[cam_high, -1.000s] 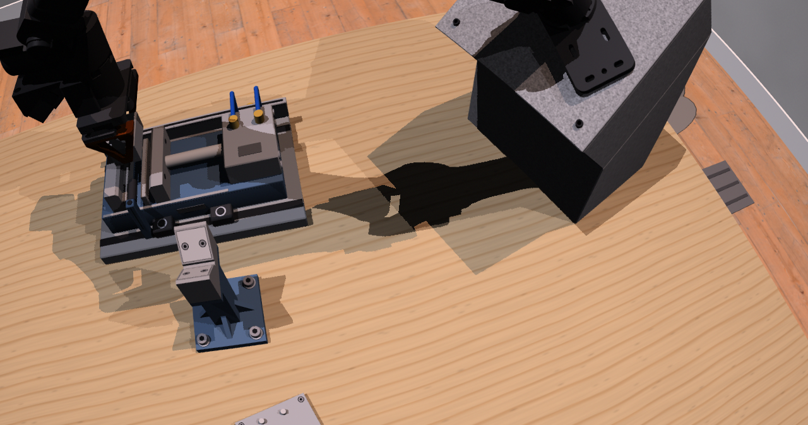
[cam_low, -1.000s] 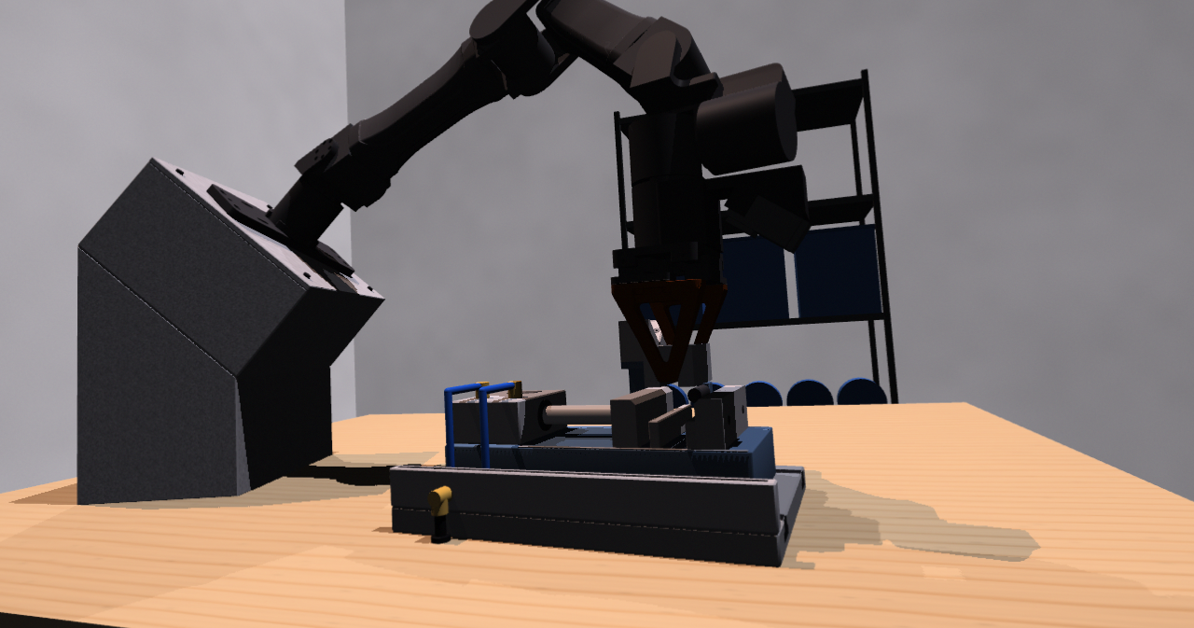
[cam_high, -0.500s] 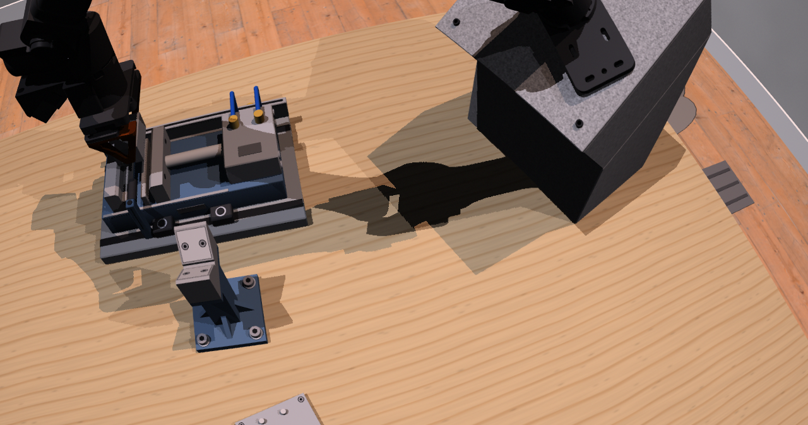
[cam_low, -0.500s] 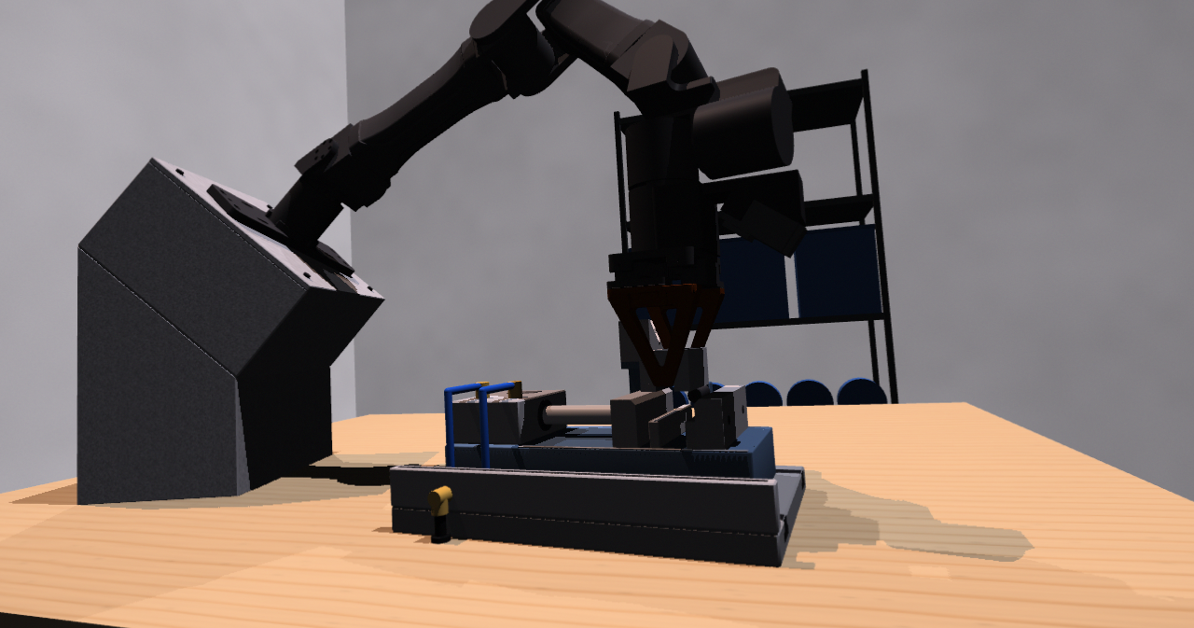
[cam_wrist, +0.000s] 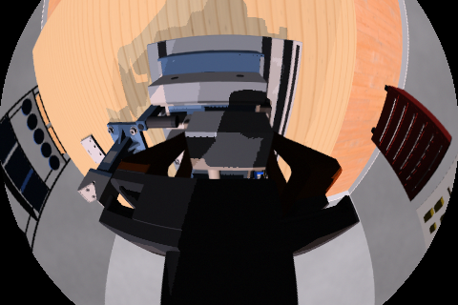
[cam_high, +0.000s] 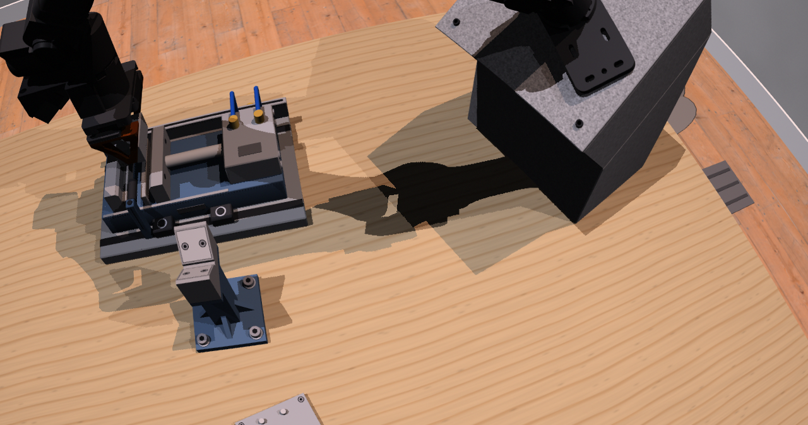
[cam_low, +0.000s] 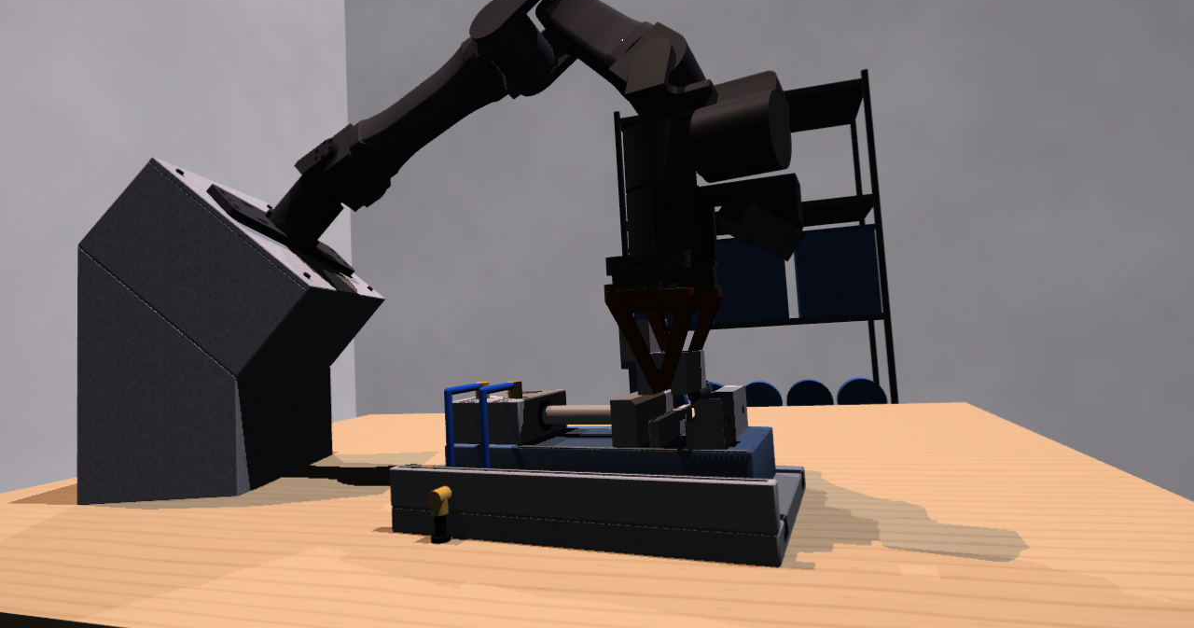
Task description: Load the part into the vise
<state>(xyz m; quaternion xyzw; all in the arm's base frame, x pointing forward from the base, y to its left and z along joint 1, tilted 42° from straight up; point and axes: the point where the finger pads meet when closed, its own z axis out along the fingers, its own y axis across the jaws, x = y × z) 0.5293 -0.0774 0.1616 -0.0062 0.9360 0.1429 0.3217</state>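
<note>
Right now my hand is right at the grey part. The rest, counted from my hand: moving jaw (30 mm below, 30 mm behind, 20 mm to the left); then work stop rod (70 mm to the left, 20 mm below); then fixed jaw (30 mm below, 30 mm ahead, 20 mm to the left).
</note>
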